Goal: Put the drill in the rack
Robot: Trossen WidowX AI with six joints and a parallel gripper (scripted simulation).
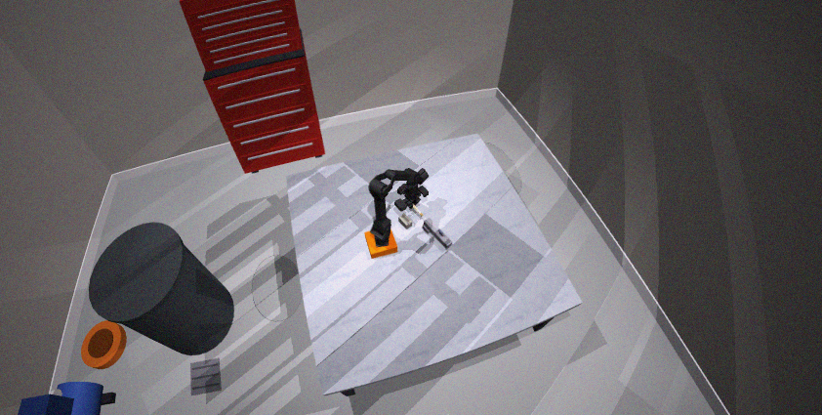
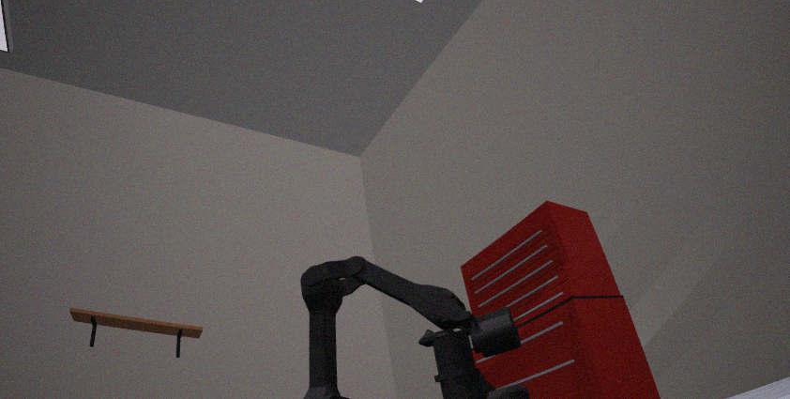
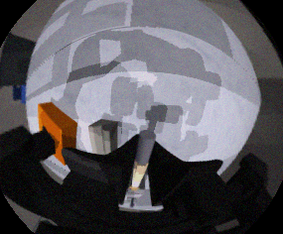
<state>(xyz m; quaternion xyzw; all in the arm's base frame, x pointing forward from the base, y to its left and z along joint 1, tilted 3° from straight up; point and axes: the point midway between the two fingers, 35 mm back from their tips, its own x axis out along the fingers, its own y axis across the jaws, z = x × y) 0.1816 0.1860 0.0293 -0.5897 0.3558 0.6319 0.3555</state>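
Right now my gripper tip is 4 cm past the holder block, 6 cm to the left of it and 3 cm above it. Also, from my gripper tip: long grey fixture: 10 cm ahead, 17 cm to the right, 1 cm below; drill: 2 cm ahead, 3 cm to the right, 3 cm above; dark key: 12 cm ahead, 19 cm to the right, 1 cm above.
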